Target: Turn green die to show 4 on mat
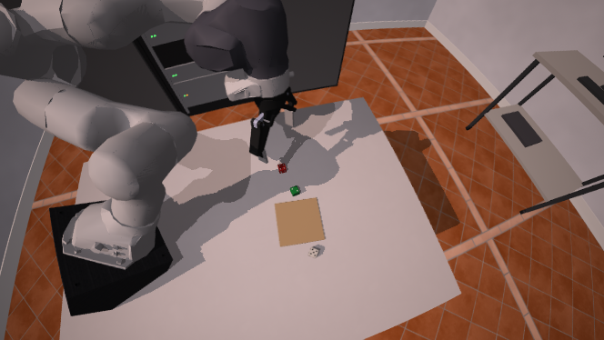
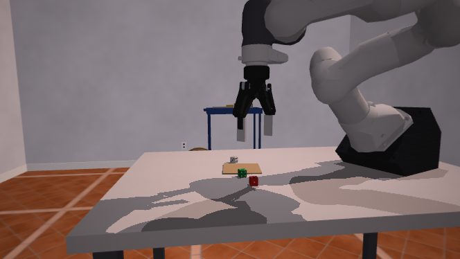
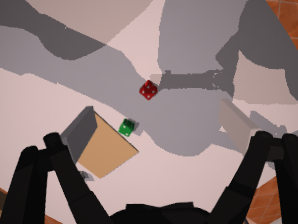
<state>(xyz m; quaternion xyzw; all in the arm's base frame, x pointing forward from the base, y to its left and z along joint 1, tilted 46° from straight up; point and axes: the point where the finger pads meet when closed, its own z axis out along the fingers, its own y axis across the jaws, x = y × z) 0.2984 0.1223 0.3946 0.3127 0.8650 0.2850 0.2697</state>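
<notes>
Right now the green die is 150 mm below my hand, 100 mm to the right of it and 50 mm ahead of it. The rest, counted from my hand: white die (300 mm to the right, 150 mm below, 100 mm ahead); tan mat (200 mm to the right, 160 mm below, 60 mm ahead); red die (150 mm below, 20 mm to the right, 10 mm ahead).
</notes>
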